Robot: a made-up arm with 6 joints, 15 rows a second.
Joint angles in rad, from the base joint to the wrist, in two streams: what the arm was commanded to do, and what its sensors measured. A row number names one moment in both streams.
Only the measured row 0 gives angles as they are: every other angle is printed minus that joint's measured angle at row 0.
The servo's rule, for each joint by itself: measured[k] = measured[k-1] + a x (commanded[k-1-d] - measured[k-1]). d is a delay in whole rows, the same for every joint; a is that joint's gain. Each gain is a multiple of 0.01, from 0.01 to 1. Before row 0 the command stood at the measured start. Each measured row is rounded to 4 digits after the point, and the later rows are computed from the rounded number. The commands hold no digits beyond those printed.
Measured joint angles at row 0: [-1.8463 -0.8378 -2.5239 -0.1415 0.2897 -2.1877]
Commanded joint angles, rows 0 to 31: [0.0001 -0.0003 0.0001 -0.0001 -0.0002 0.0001]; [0.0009 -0.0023 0.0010 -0.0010 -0.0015 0.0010]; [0.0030 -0.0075 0.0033 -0.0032 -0.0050 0.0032]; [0.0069 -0.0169 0.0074 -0.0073 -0.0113 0.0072]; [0.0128 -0.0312 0.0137 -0.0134 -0.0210 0.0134]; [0.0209 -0.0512 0.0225 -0.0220 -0.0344 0.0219]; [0.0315 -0.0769 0.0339 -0.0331 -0.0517 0.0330]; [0.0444 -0.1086 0.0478 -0.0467 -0.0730 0.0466]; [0.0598 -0.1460 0.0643 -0.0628 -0.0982 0.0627]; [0.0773 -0.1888 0.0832 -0.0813 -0.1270 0.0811]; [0.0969 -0.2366 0.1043 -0.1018 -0.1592 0.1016]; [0.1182 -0.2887 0.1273 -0.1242 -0.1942 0.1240]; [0.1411 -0.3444 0.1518 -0.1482 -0.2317 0.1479]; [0.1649 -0.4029 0.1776 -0.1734 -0.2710 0.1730]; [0.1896 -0.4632 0.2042 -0.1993 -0.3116 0.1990]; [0.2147 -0.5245 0.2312 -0.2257 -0.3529 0.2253]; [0.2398 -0.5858 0.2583 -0.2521 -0.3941 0.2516]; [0.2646 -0.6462 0.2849 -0.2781 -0.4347 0.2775]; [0.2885 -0.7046 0.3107 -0.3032 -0.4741 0.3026]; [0.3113 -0.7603 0.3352 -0.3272 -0.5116 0.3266]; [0.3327 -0.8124 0.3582 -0.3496 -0.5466 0.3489]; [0.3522 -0.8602 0.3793 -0.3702 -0.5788 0.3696]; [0.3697 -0.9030 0.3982 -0.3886 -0.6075 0.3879]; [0.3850 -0.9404 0.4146 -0.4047 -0.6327 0.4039]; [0.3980 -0.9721 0.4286 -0.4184 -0.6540 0.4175]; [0.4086 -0.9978 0.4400 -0.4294 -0.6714 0.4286]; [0.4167 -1.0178 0.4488 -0.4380 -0.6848 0.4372]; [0.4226 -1.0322 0.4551 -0.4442 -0.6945 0.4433]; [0.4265 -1.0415 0.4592 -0.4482 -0.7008 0.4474]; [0.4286 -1.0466 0.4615 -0.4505 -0.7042 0.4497]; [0.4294 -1.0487 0.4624 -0.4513 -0.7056 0.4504]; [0.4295 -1.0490 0.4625 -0.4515 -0.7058 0.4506]
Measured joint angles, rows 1 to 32: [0.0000 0.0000 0.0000 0.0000 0.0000 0.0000]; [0.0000 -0.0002 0.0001 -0.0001 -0.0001 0.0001]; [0.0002 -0.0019 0.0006 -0.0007 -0.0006 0.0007]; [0.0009 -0.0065 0.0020 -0.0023 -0.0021 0.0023]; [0.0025 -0.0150 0.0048 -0.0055 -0.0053 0.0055]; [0.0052 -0.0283 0.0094 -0.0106 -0.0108 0.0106]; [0.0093 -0.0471 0.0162 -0.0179 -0.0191 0.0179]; [0.0151 -0.0715 0.0254 -0.0276 -0.0305 0.0277]; [0.0227 -0.1019 0.0370 -0.0398 -0.0454 0.0400]; [0.0323 -0.1381 0.0512 -0.0545 -0.0639 0.0548]; [0.0440 -0.1797 0.0678 -0.0717 -0.0860 0.0719]; [0.0578 -0.2264 0.0868 -0.0910 -0.1116 0.0912]; [0.0735 -0.2775 0.1079 -0.1122 -0.1405 0.1125]; [0.0911 -0.3324 0.1307 -0.1352 -0.1724 0.1355]; [0.1103 -0.3902 0.1551 -0.1596 -0.2069 0.1599]; [0.1309 -0.4501 0.1806 -0.1850 -0.2435 0.1853]; [0.1527 -0.5111 0.2069 -0.2110 -0.2818 0.2113]; [0.1753 -0.5724 0.2336 -0.2373 -0.3211 0.2375]; [0.1985 -0.6329 0.2603 -0.2634 -0.3609 0.2635]; [0.2219 -0.6917 0.2865 -0.2889 -0.4005 0.2889]; [0.2451 -0.7480 0.3118 -0.3134 -0.4394 0.3134]; [0.2679 -0.8008 0.3359 -0.3366 -0.4769 0.3365]; [0.2898 -0.8495 0.3585 -0.3581 -0.5126 0.3580]; [0.3106 -0.8934 0.3791 -0.3776 -0.5458 0.3774]; [0.3299 -0.9319 0.3976 -0.3949 -0.5762 0.3946]; [0.3476 -0.9649 0.4137 -0.4099 -0.6034 0.4095]; [0.3635 -0.9919 0.4274 -0.4224 -0.6272 0.4219]; [0.3773 -1.0131 0.4385 -0.4324 -0.6474 0.4318]; [0.3891 -1.0288 0.4471 -0.4400 -0.6639 0.4393]; [0.3988 -1.0392 0.4534 -0.4452 -0.6768 0.4446]; [0.4065 -1.0453 0.4576 -0.4486 -0.6864 0.4479]; [0.4125 -1.0481 0.4601 -0.4503 -0.6931 0.4495]
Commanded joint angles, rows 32 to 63: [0.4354 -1.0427 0.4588 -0.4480 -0.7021 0.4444]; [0.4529 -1.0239 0.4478 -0.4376 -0.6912 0.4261]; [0.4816 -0.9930 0.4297 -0.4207 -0.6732 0.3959]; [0.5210 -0.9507 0.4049 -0.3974 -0.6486 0.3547]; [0.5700 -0.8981 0.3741 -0.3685 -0.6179 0.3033]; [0.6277 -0.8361 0.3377 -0.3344 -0.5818 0.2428]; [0.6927 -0.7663 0.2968 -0.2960 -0.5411 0.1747]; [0.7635 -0.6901 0.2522 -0.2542 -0.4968 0.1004]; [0.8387 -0.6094 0.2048 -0.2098 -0.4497 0.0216]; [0.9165 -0.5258 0.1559 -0.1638 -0.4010 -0.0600]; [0.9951 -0.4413 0.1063 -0.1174 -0.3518 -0.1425]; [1.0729 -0.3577 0.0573 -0.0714 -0.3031 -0.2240]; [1.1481 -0.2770 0.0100 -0.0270 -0.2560 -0.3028]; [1.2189 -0.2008 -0.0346 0.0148 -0.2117 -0.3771]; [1.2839 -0.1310 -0.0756 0.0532 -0.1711 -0.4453]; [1.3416 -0.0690 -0.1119 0.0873 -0.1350 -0.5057]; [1.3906 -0.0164 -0.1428 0.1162 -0.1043 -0.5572]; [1.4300 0.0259 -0.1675 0.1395 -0.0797 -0.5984]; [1.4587 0.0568 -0.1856 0.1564 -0.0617 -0.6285]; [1.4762 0.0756 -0.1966 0.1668 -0.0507 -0.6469]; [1.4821 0.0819 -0.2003 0.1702 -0.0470 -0.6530]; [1.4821 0.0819 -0.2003 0.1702 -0.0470 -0.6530]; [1.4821 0.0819 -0.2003 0.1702 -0.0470 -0.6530]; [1.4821 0.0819 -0.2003 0.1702 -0.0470 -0.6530]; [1.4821 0.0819 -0.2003 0.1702 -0.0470 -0.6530]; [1.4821 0.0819 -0.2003 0.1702 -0.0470 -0.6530]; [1.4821 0.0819 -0.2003 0.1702 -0.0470 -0.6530]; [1.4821 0.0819 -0.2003 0.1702 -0.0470 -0.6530]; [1.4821 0.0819 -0.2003 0.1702 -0.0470 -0.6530]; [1.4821 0.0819 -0.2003 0.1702 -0.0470 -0.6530]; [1.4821 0.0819 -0.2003 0.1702 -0.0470 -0.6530]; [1.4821 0.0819 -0.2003 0.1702 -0.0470 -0.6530]
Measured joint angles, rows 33 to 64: [0.4169 -1.0488 0.4613 -0.4511 -0.6975 0.4502]; [0.4217 -1.0438 0.4600 -0.4491 -0.6991 0.4464]; [0.4298 -1.0275 0.4537 -0.4417 -0.6963 0.4332]; [0.4433 -0.9992 0.4412 -0.4283 -0.6882 0.4090]; [0.4635 -0.9594 0.4223 -0.4085 -0.6743 0.3737]; [0.4912 -0.9091 0.3972 -0.3829 -0.6546 0.3279]; [0.5267 -0.8492 0.3663 -0.3519 -0.6291 0.2726]; [0.5699 -0.7812 0.3302 -0.3161 -0.5983 0.2090]; [0.6202 -0.7065 0.2896 -0.2765 -0.5628 0.1384]; [0.6770 -0.6269 0.2455 -0.2338 -0.5232 0.0625]; [0.7393 -0.5440 0.1989 -0.1890 -0.4804 -0.0171]; [0.8058 -0.4598 0.1507 -0.1432 -0.4354 -0.0986]; [0.8752 -0.3761 0.1021 -0.0972 -0.3891 -0.1801]; [0.9462 -0.2948 0.0542 -0.0523 -0.3425 -0.2599]; [1.0171 -0.2177 0.0080 -0.0094 -0.2967 -0.3361]; [1.0865 -0.1466 -0.0355 0.0307 -0.2527 -0.4071]; [1.1528 -0.0830 -0.0752 0.0669 -0.2115 -0.4712]; [1.2146 -0.0284 -0.1104 0.0985 -0.1740 -0.5271]; [1.2706 0.0161 -0.1401 0.1247 -0.1410 -0.5734]; [1.3195 0.0495 -0.1638 0.1450 -0.1132 -0.6092]; [1.3602 0.0709 -0.1809 0.1590 -0.0913 -0.6337]; [1.3919 0.0799 -0.1910 0.1662 -0.0758 -0.6462]; [1.4154 0.0815 -0.1958 0.1688 -0.0657 -0.6506]; [1.4327 0.0818 -0.1981 0.1697 -0.0592 -0.6522]; [1.4455 0.0819 -0.1992 0.1700 -0.0549 -0.6527]; [1.4550 0.0819 -0.1998 0.1701 -0.0521 -0.6529]; [1.4620 0.0819 -0.2001 0.1702 -0.0503 -0.6530]; [1.4672 0.0819 -0.2002 0.1702 -0.0491 -0.6530]; [1.4711 0.0819 -0.2003 0.1702 -0.0484 -0.6530]; [1.4740 0.0819 -0.2003 0.1702 -0.0479 -0.6530]; [1.4761 0.0819 -0.2003 0.1702 -0.0476 -0.6530]; [1.4777 0.0819 -0.2003 0.1702 -0.0474 -0.6530]
